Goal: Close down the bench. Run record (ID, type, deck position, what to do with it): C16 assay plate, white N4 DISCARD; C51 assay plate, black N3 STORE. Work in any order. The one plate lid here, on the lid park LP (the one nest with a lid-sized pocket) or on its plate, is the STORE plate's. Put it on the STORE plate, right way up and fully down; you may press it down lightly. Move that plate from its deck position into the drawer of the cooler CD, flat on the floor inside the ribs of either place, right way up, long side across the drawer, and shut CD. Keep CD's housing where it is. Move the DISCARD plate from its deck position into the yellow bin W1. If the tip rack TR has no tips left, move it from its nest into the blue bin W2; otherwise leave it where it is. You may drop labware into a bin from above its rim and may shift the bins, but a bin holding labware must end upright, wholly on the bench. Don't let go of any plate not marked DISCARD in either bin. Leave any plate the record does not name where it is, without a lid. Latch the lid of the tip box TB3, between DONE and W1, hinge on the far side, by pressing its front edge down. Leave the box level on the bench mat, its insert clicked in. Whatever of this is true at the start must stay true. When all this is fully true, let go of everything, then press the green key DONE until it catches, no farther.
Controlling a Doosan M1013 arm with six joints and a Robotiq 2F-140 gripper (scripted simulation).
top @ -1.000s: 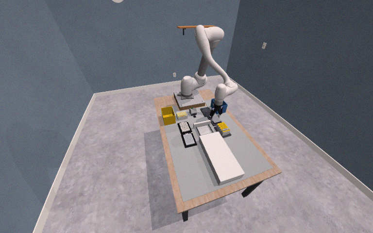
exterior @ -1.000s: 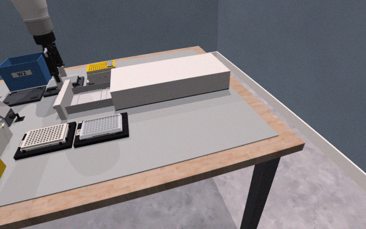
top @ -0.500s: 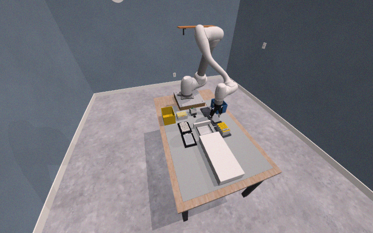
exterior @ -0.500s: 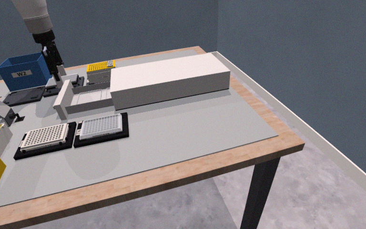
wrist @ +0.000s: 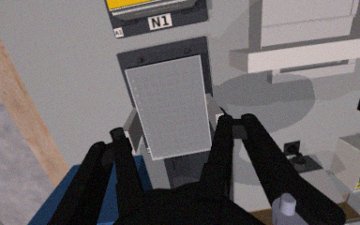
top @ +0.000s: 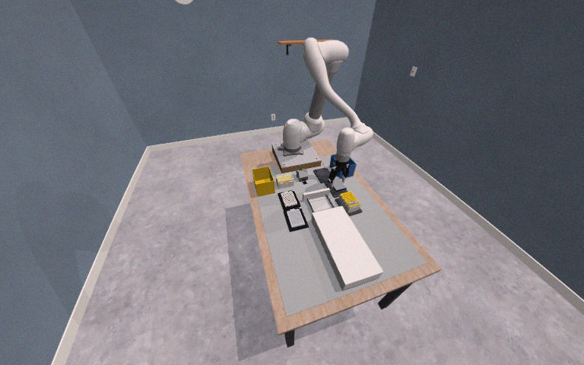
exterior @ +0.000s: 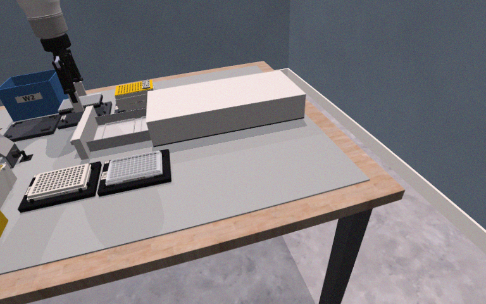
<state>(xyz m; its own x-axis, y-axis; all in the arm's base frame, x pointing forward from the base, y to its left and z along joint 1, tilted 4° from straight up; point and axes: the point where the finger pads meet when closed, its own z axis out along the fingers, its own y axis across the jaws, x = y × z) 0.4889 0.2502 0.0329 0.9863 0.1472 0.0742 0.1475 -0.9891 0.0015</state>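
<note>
Right now the cooler drawer is 18 cm ahead of my hand, 17 cm to the right of it and 4 cm below it. From my hand the other things lie so: grey plate lid (1 cm below); black plate (2 cm below); yellow tip rack TR (17 cm ahead, 1 cm to the left, 1 cm below).
</note>
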